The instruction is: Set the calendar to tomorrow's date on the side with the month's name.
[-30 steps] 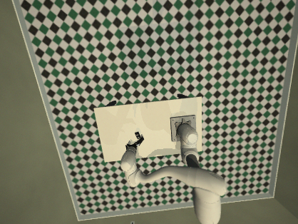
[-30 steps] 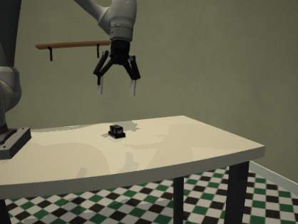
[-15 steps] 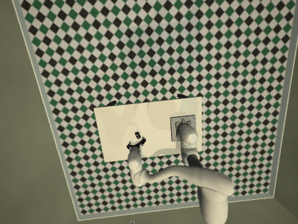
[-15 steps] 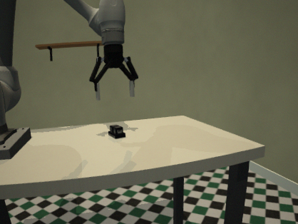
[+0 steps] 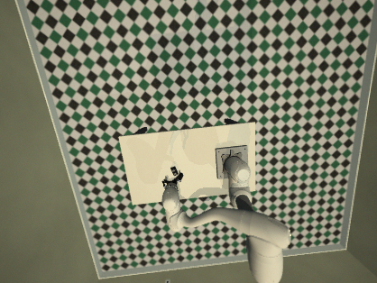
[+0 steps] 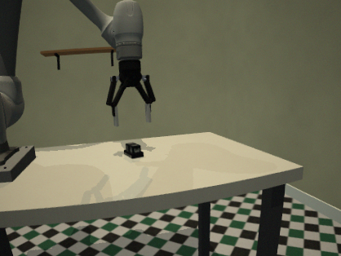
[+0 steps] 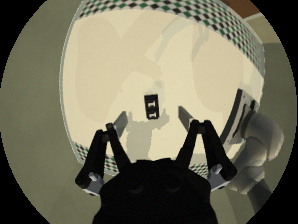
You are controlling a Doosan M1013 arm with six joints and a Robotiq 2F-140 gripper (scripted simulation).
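The black calendar cube is 11 cm below my hand. Also, from my hand: calendar tray 2 cm to the left, 13 cm below.
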